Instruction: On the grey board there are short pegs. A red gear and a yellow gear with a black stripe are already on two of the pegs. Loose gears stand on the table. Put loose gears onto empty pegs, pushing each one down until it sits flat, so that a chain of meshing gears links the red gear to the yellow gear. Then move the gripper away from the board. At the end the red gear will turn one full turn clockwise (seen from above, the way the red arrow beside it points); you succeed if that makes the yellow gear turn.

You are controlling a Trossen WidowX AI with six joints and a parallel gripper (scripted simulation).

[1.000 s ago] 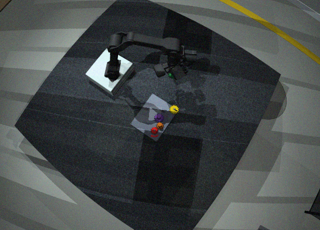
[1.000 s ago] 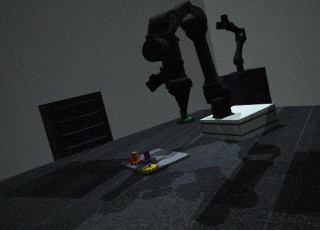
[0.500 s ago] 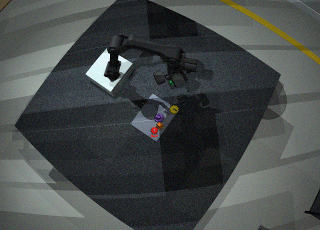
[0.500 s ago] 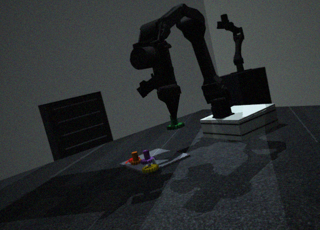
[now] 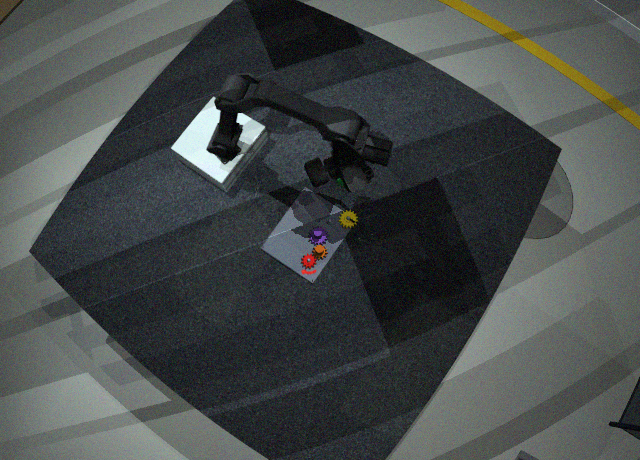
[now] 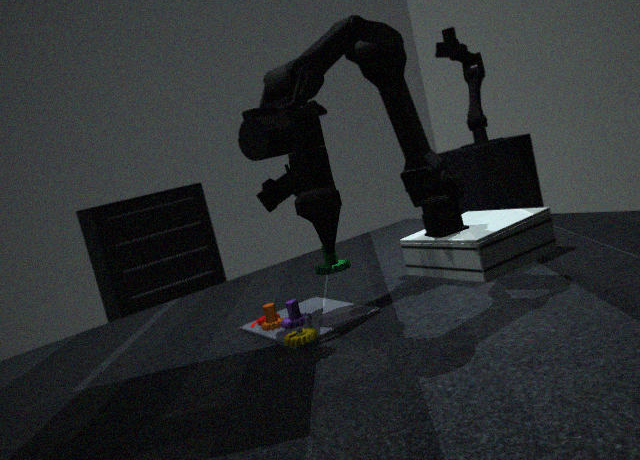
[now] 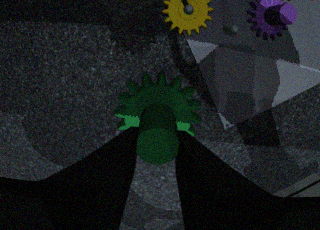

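My gripper tip is 14 cm to the left of the purple gear, 11 cm above it and 4 cm short of it. Round my gripper tip: orange gear: 16 cm to the right, 11 cm below, 8 cm ahead; then yellow gear: 12 cm below, 6 cm ahead, 5 cm to the right; then green gear: 1 cm below.
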